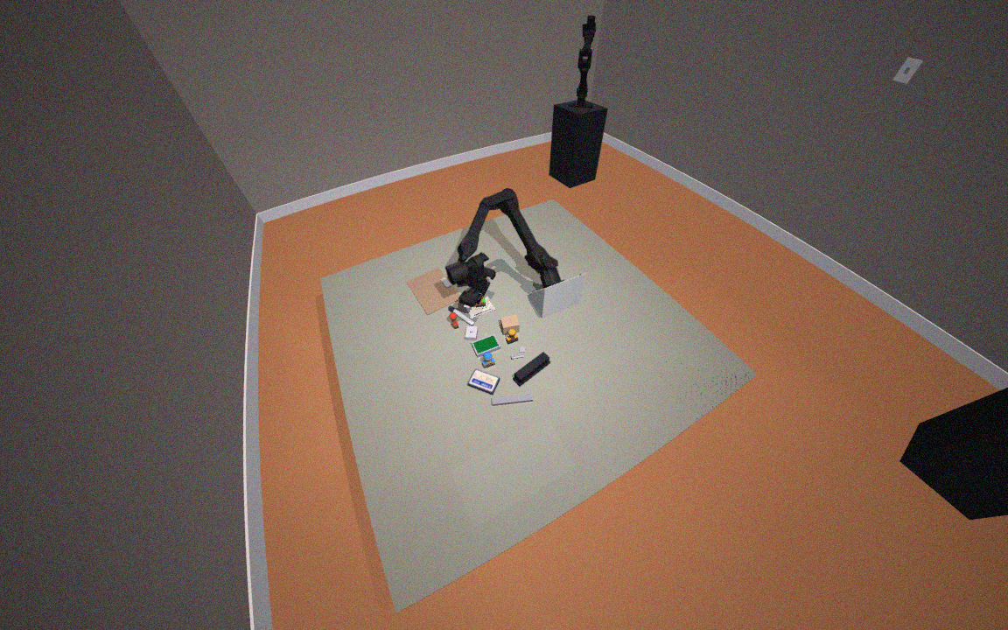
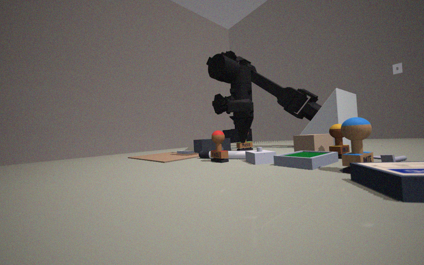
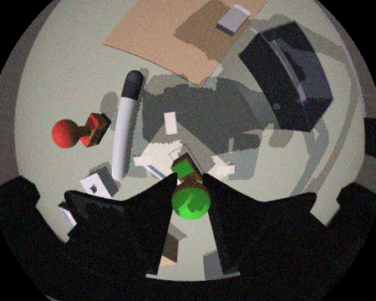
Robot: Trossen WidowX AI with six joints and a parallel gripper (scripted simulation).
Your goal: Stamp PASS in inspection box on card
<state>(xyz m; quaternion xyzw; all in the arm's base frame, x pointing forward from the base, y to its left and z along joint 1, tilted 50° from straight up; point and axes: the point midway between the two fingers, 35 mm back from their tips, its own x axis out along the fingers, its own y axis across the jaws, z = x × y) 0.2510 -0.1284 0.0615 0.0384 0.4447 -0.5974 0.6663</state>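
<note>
My gripper tip is 30 mm above the white card. Also, from my gripper tip: red-topped fail stamp: 130 mm ahead, 30 mm to the left, 10 mm below; then white marker: 90 mm ahead, 20 mm below, 10 mm to the right; then pass stamp: right at my gripper tip.
</note>
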